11 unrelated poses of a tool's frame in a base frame.
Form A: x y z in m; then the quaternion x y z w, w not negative.
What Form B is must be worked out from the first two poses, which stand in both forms.
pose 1, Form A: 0.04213, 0.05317, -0.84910, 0.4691, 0.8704, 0.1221, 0.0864
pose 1, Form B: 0.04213, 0.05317, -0.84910, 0.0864, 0.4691, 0.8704, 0.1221
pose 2, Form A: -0.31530, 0.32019, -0.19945, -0.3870, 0.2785, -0.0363, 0.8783
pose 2, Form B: -0.31530, 0.32019, -0.19945, 0.8783, -0.3870, 0.2785, -0.0363
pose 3, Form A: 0.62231, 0.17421, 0.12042, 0.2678, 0.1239, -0.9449, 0.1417
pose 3, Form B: 0.62231, 0.17421, 0.12042, 0.1417, 0.2678, 0.1239, -0.9449
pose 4, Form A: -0.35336, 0.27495, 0.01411, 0.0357, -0.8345, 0.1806, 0.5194
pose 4, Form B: -0.35336, 0.27495, 0.01411, 0.5194, 0.0357, -0.8345, 0.1806
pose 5, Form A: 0.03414, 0.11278, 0.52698, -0.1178, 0.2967, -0.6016, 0.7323
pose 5, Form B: 0.03414, 0.11278, 0.52698, 0.7323, -0.1178, 0.2967, -0.6016
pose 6, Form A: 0.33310, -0.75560, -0.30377, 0.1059, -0.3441, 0.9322, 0.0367
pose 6, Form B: 0.33310, -0.75560, -0.30377, 0.0367, 0.1059, -0.3441, 0.9322
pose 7, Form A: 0.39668, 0.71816, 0.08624, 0.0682, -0.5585, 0.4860, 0.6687
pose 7, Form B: 0.39668, 0.71816, 0.08624, 0.6687, 0.0682, -0.5585, 0.4860
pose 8, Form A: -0.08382, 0.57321, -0.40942, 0.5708, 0.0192, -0.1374, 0.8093
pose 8, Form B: -0.08382, 0.57321, -0.40942, 0.8093, 0.5708, 0.0192, -0.1374
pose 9, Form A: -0.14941, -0.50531, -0.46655, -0.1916, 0.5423, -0.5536, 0.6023
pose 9, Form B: -0.14941, -0.50531, -0.46655, 0.6023, -0.1916, 0.5423, -0.5536
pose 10, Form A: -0.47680, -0.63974, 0.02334, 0.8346, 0.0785, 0.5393, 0.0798
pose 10, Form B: -0.47680, -0.63974, 0.02334, 0.0798, 0.8346, 0.0785, 0.5393
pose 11, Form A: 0.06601, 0.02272, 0.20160, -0.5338, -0.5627, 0.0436, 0.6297
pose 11, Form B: 0.06601, 0.02272, 0.20160, 0.6297, -0.5338, -0.5627, 0.0436
